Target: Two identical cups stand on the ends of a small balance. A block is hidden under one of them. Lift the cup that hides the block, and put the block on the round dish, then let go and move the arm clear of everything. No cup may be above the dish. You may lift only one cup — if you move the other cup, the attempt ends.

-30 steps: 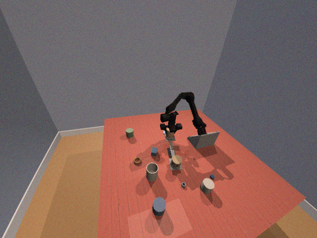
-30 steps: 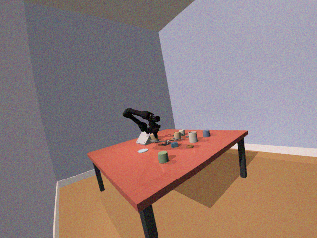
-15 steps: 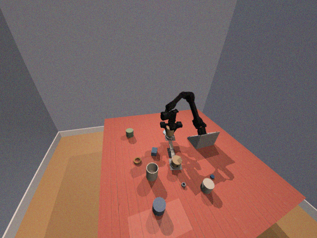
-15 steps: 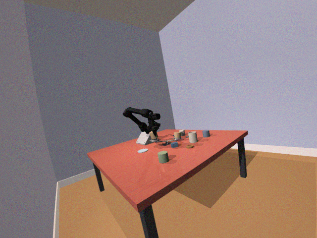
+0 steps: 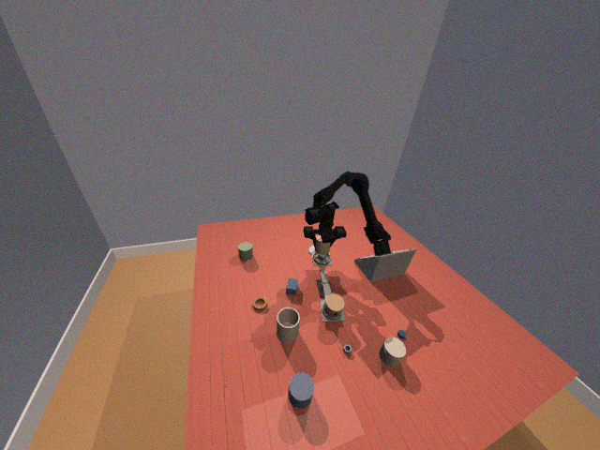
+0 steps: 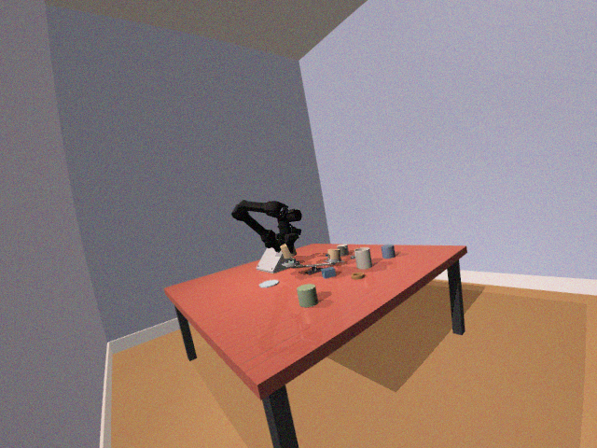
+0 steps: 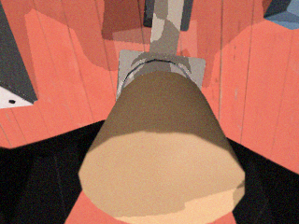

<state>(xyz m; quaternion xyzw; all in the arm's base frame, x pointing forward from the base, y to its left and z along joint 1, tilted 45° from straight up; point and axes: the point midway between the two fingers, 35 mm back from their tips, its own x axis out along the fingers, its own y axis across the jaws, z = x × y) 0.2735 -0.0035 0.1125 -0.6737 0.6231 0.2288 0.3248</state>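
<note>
Now: the pale green block 5 cm below my gripper tip and 1 cm to the left of it. From my gripper tip the other things lie so: tan cup 2 cm to the right, 1 cm above; green cylinder 34 cm ahead, 14 cm to the right, 10 cm below; round dish 14 cm below, 13 cm to the right, 3 cm behind.
</note>
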